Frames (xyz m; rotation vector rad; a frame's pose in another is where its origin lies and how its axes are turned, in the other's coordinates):
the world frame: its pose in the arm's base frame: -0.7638 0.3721 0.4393 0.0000 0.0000 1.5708
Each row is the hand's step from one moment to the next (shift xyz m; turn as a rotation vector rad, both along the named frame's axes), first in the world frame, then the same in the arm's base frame.
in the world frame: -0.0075 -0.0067 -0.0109 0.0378 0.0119 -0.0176
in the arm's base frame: 0.0067 -0.0075 -0.0109 -0.0119 0.0378 -0.0176
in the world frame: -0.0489 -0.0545 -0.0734 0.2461 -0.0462 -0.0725
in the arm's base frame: 0.0545 -0.0489 -0.0734 0.0462 0.2461 -0.0725
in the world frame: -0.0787 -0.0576 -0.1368 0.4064 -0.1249 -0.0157
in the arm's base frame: 0.0576 -0.0787 -0.1368 0.1249 0.4064 -0.0157
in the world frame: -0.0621 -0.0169 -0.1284 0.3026 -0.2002 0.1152
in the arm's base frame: 0.0169 -0.0621 -0.1284 0.2002 0.3026 0.1152
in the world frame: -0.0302 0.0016 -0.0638 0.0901 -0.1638 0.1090
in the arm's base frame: -0.0016 -0.0302 -0.0638 0.1638 0.0901 0.1090
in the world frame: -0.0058 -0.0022 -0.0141 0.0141 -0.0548 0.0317
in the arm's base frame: 0.0022 -0.0058 -0.0141 0.0548 0.0141 0.0317
